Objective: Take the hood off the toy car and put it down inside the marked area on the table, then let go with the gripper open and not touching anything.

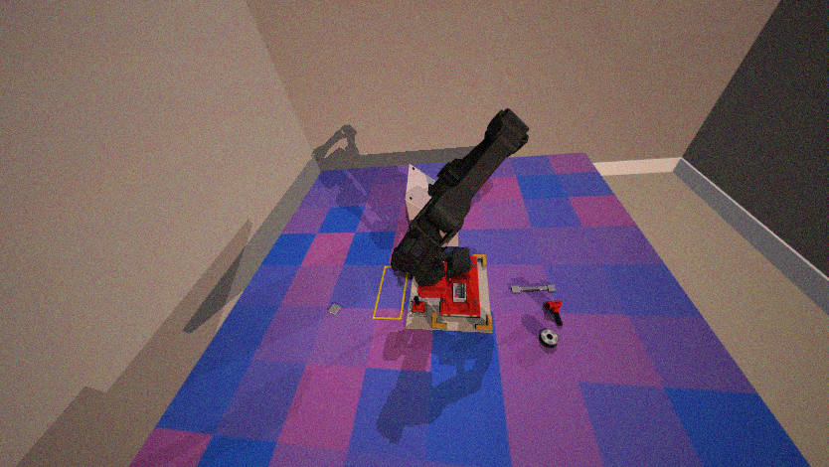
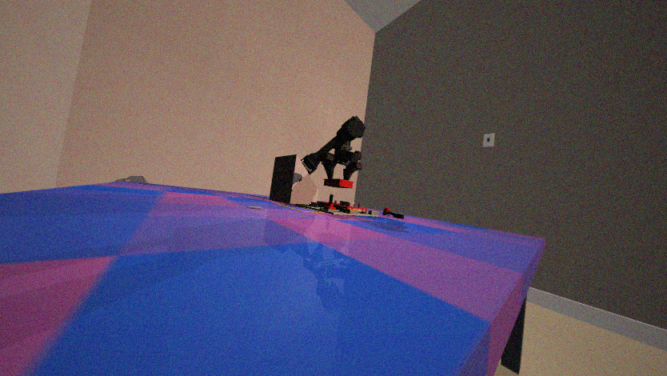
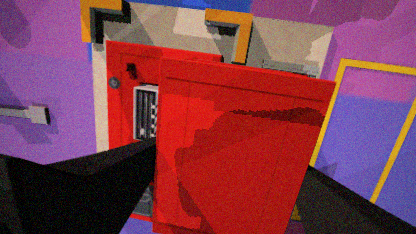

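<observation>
My gripper tip is 30 mm past the grey fixture plate, 50 mm to the right of it and 90 mm above it. The rest, counted from my gripper tip: grey wheel (110 mm ahead, 280 mm to the left, 100 mm below); grey bar (40 mm behind, 280 mm to the left, 100 mm below); red hood (10 mm above).
</observation>
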